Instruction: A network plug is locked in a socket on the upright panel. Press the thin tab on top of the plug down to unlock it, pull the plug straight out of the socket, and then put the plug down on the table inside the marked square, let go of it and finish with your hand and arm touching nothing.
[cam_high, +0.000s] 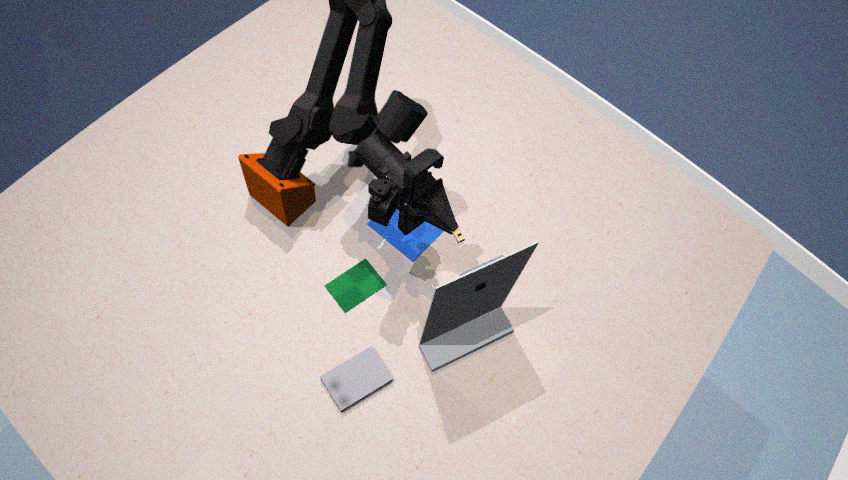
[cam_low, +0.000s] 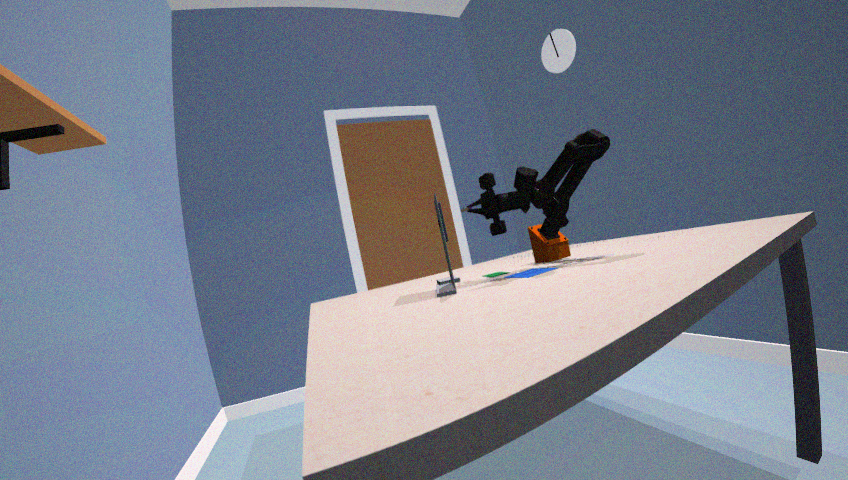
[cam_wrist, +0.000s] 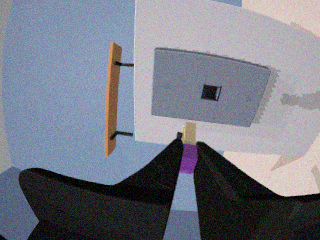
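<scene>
Right now the blue marked square is 220 mm below my gripper tip, 130 mm behind it and 70 mm to the left of it. Round my gripper tip: purple network plug (right at my gripper tip); then green square (220 mm below, 110 mm behind, 100 mm to the right); then upright grey panel (100 mm below, 90 mm ahead, 40 mm to the right).
</scene>
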